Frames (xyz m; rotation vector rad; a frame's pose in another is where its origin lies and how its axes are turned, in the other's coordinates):
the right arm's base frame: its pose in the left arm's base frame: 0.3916 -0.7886 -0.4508 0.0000 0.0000 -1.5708
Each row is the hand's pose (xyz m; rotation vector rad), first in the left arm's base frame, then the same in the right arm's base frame.
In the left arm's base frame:
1: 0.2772 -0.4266 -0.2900 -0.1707 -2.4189 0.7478
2: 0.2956 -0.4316 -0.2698 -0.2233 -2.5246 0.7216
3: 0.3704 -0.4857 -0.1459 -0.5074 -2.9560 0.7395
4: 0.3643 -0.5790 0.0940 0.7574 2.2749 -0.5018
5: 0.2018 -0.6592 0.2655 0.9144 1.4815 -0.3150
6: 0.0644 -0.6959 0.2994 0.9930 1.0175 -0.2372
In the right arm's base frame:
1: -0.3620 -0.1144 0.1608 1.8656 -2.1488 1.2765
2: -0.3570 -0.0960 0.1810 -1.8659 2.2280 -1.1379
3: -0.3029 -0.0212 0.3049 -1.6092 2.2761 -0.5393
4: -0.2096 -0.0273 0.5448 -1.0542 2.1066 0.2649
5: -0.1294 -0.1898 0.7163 -0.4159 1.7570 0.8315
6: -0.0927 -0.3272 0.7502 -0.0183 1.5039 1.0501

